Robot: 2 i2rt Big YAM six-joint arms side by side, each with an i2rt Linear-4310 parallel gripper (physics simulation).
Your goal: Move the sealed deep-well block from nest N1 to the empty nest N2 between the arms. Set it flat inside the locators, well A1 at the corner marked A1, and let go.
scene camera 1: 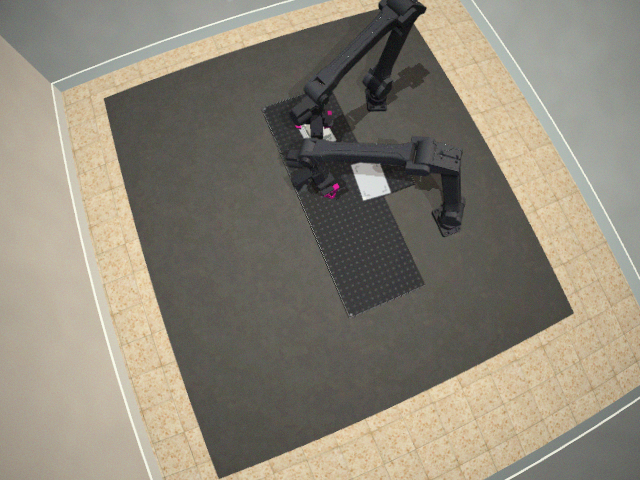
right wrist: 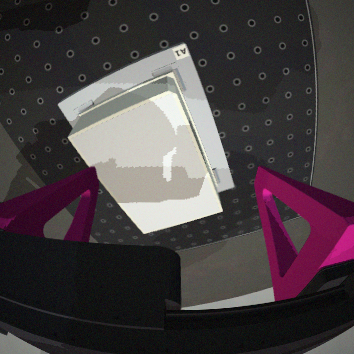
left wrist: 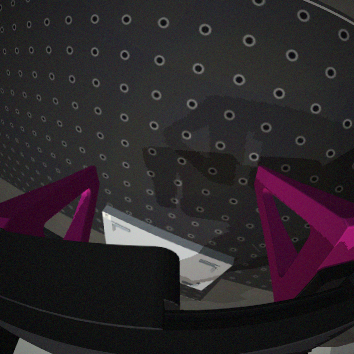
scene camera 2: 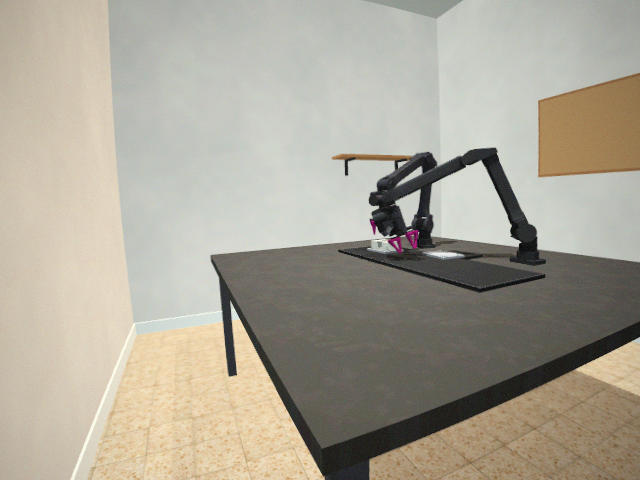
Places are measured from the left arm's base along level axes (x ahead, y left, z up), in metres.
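Pixels of known places: left gripper, fingertip midpoint: (scene camera 1: 326, 189) (left wrist: 176, 174) (scene camera 2: 407, 251); right gripper, fingertip midpoint: (right wrist: 176, 174); left arm's base, link origin: (scene camera 1: 445, 221) (scene camera 2: 527, 262); right arm's base, link origin: (scene camera 1: 375, 100) (scene camera 2: 424, 246).
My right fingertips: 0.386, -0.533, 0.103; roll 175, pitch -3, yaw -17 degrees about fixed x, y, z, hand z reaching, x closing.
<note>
For each thing: its middle in the pictures, then the offset to it from my right fingertips, as dx, dy, dz. "pt": a spot on its surface instead. Level surfaces: height alone.
- white sealed block, body centre: (right wrist: 154, 163) (scene camera 1: 315, 127) (scene camera 2: 384, 244) -0.025, -0.029, -0.058
- nest N1, surface spot: (right wrist: 201, 115) pt +0.025, -0.009, -0.078
- empty nest N2, body centre: (left wrist: 159, 256) (scene camera 1: 370, 179) (scene camera 2: 442, 254) -0.157, +0.259, -0.083
- dark perforated board, surface height: dz -0.090
- dark table, surface height: dz -0.103
The white sealed block (right wrist: 145, 145) (scene camera 2: 379, 244) sits in nest N1 (right wrist: 201, 115), a pale plate with low corner locators. The plate's A1 label is at its top right corner in the right wrist view; no A1 mark on the block can be made out. My right gripper (right wrist: 176, 174) (scene camera 1: 312, 127) is open above the block, which lies askew to the fingers and left of their middle in its wrist view. The empty nest N2 (scene camera 1: 371, 181) (scene camera 2: 443, 255) (left wrist: 125, 237) is a white plate with corner locators. My left gripper (left wrist: 176, 174) (scene camera 1: 333, 191) is open and empty above the perforated board.
The dark perforated board (scene camera 1: 361, 248) (scene camera 2: 480, 279) lies on the dark table (scene camera 1: 232, 310) (scene camera 2: 361, 330) under both nests. In scene camera 1 the left forearm (scene camera 1: 361, 151) passes between the two nests, close below the right gripper. Arm shadows fall across the board.
</note>
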